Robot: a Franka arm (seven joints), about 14 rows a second.
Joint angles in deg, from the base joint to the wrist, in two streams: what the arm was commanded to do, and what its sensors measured. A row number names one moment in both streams.
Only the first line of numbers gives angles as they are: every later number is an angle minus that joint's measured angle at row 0.
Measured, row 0: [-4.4 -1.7 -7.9 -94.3 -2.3 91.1 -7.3]
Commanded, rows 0 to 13: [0.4 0.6 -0.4 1.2 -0.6 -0.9 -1.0]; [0.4 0.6 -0.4 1.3 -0.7 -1.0 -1.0]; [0.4 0.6 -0.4 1.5 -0.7 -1.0 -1.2]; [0.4 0.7 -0.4 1.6 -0.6 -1.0 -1.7]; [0.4 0.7 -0.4 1.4 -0.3 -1.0 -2.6]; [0.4 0.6 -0.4 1.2 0.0 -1.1 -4.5]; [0.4 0.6 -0.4 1.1 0.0 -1.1 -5.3]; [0.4 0.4 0.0 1.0 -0.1 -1.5 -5.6]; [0.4 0.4 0.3 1.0 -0.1 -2.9 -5.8]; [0.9 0.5 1.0 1.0 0.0 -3.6 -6.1]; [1.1 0.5 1.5 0.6 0.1 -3.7 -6.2]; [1.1 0.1 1.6 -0.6 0.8 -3.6 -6.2]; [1.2 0.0 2.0 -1.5 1.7 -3.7 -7.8]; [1.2 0.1 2.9 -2.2 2.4 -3.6 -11.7]
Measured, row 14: [1.1 0.1 2.2 -1.0 0.9 -3.1 -6.8]
